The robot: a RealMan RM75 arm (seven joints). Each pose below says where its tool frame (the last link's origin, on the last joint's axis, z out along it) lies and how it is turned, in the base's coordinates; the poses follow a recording.
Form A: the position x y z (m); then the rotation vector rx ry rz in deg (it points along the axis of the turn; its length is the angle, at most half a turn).
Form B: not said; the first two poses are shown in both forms.
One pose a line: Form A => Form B
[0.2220, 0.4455, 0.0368, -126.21, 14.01, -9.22] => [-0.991, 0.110, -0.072, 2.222, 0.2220, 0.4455, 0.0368]
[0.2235, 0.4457, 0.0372, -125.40, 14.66, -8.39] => [-0.991, 0.116, -0.066, 2.208, 0.2235, 0.4457, 0.0372]
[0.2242, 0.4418, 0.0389, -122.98, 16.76, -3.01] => [-0.991, 0.135, -0.024, 2.167, 0.2242, 0.4418, 0.0389]
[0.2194, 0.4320, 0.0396, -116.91, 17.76, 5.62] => [-0.988, 0.150, 0.047, 2.066, 0.2194, 0.4320, 0.0396]
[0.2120, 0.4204, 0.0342, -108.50, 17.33, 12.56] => [-0.981, 0.157, 0.114, 1.930, 0.2120, 0.4204, 0.0342]
